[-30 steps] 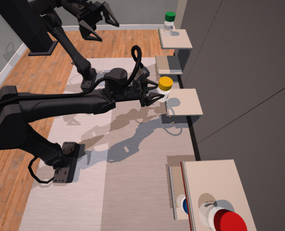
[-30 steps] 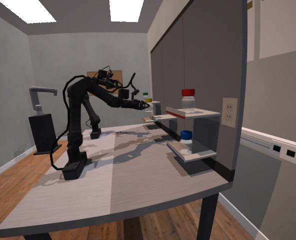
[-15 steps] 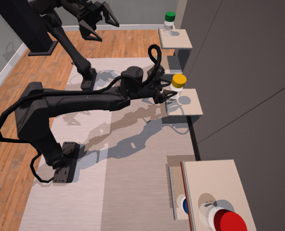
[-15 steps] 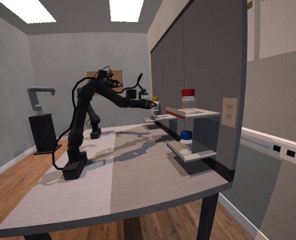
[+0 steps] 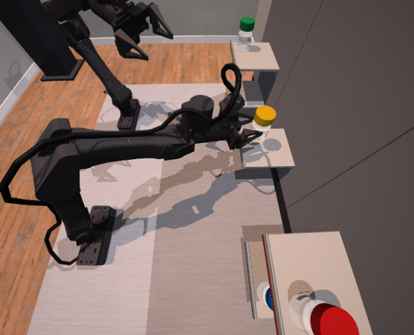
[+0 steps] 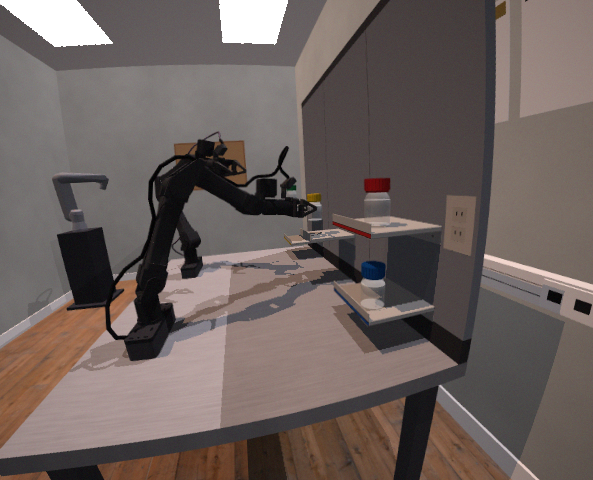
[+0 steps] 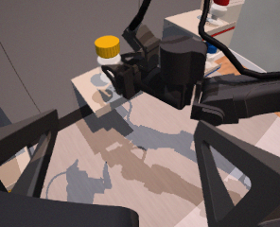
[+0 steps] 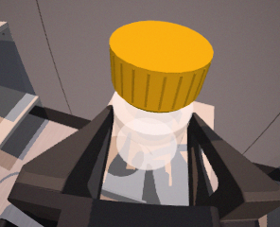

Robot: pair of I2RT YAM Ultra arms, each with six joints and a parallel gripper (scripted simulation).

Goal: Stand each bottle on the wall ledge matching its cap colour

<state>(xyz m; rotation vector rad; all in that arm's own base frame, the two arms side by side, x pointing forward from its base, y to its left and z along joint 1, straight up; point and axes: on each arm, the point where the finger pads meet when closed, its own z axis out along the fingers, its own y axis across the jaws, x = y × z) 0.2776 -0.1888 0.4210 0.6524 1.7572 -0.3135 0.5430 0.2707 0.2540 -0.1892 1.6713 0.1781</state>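
Now: the yellow-capped bottle 28 cm ahead of my left hand, 16 cm below it and 12 cm to the right of it. From my left hand the other things lie so: grey wall panel (43 cm ahead, 11 cm to the right, 1 cm below); then red-capped bottle (56 cm to the right, 30 cm ahead, 12 cm below); then green-capped bottle (32 cm to the left, 28 cm ahead, 12 cm below).
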